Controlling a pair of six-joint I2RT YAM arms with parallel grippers.
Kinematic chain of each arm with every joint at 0, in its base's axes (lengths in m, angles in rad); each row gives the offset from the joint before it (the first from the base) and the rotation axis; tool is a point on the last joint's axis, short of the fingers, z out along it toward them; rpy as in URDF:
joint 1: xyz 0 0 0.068 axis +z
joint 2: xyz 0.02 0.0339 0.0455 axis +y
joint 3: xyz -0.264 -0.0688 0 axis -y
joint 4: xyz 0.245 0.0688 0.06 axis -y
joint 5: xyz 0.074 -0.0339 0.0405 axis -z
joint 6: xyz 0.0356 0 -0.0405 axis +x
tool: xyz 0 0 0 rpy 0 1.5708 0
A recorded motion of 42 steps. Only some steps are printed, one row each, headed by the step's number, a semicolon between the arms.
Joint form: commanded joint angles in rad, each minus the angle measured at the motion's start. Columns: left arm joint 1, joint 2, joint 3, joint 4, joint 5, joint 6; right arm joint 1, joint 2, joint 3, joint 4, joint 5, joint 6.
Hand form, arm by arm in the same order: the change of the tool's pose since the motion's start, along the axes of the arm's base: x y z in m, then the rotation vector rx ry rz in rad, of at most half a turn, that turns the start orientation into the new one. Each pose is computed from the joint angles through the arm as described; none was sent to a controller.
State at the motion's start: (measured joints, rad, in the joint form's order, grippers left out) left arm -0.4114 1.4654 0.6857 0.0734 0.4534 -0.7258; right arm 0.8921 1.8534 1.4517 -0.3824 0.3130 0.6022
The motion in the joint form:
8: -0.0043 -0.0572 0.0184 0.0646 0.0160 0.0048; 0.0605 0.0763 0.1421 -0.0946 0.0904 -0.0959
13: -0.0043 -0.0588 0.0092 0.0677 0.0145 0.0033; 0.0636 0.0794 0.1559 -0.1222 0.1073 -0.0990
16: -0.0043 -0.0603 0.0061 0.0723 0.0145 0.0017; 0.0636 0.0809 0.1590 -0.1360 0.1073 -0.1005
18: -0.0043 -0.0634 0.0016 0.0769 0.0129 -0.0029; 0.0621 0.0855 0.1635 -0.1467 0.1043 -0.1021
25: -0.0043 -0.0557 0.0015 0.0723 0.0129 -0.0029; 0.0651 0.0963 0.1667 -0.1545 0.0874 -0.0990
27: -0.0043 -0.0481 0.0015 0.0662 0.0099 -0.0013; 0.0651 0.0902 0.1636 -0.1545 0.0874 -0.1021
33: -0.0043 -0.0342 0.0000 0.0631 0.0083 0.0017; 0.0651 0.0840 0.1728 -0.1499 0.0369 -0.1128
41: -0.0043 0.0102 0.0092 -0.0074 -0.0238 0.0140; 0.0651 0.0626 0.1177 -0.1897 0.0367 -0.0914
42: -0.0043 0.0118 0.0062 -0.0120 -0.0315 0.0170; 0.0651 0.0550 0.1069 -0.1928 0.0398 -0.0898
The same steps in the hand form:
8: 0.0018 -0.0027 0.0268 -0.0627 -0.1279 -0.0197; -0.0068 0.0290 0.0088 -0.1267 -0.0639 0.0617
13: 0.0004 -0.0021 0.0246 -0.0609 -0.1231 -0.0177; -0.0077 0.0291 0.0101 -0.1500 -0.0640 0.0561
16: 0.0001 -0.0019 0.0244 -0.0628 -0.1247 -0.0169; -0.0080 0.0286 0.0095 -0.1608 -0.0571 0.0579
18: -0.0006 -0.0015 0.0242 -0.0654 -0.1248 -0.0131; -0.0074 0.0285 0.0082 -0.1691 -0.0493 0.0604
25: -0.0003 -0.0017 0.0217 -0.0605 -0.1135 -0.0131; -0.0081 0.0308 0.0040 -0.1713 -0.0302 0.0740
27: 0.0001 -0.0017 0.0191 -0.0526 -0.1027 -0.0115; -0.0088 0.0298 0.0056 -0.1709 -0.0329 0.0759
33: 0.0007 -0.0020 0.0146 -0.0429 -0.0882 -0.0118; -0.0096 0.0314 0.0110 -0.1383 -0.0210 0.1173
41: 0.0018 -0.0013 -0.0009 0.0240 -0.0079 0.0055; -0.0166 0.0215 -0.0006 -0.1822 0.0313 0.1058
42: 0.0012 -0.0008 -0.0026 0.0337 -0.0035 0.0094; -0.0180 0.0194 -0.0011 -0.1876 0.0339 0.1029

